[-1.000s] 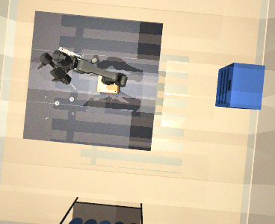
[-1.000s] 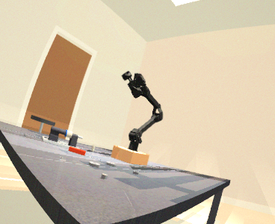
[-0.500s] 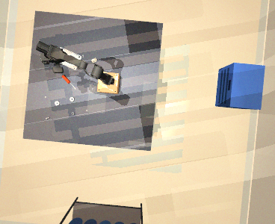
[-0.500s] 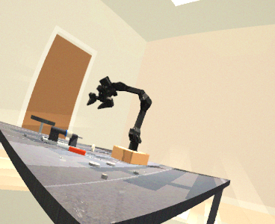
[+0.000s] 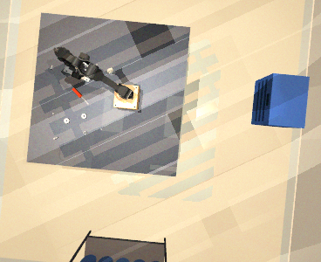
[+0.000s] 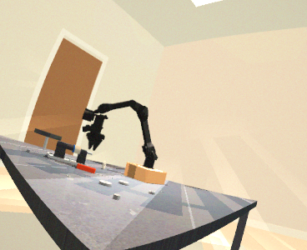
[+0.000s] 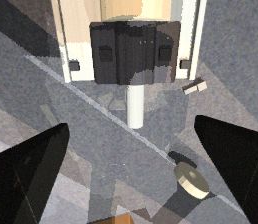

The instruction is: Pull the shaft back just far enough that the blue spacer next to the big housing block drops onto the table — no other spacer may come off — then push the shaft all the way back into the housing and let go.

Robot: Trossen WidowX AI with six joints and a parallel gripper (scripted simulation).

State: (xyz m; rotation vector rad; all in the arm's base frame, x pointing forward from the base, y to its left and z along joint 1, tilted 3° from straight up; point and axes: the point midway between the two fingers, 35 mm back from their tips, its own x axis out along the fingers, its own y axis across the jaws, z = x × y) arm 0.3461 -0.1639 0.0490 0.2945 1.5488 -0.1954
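The grey shaft is 50 mm ahead of my gripper tip, 20 mm to the right of it and 20 mm below it. The rest, counted from my gripper tip: blue spacer: 100 mm ahead, 40 mm to the right, 20 mm below.
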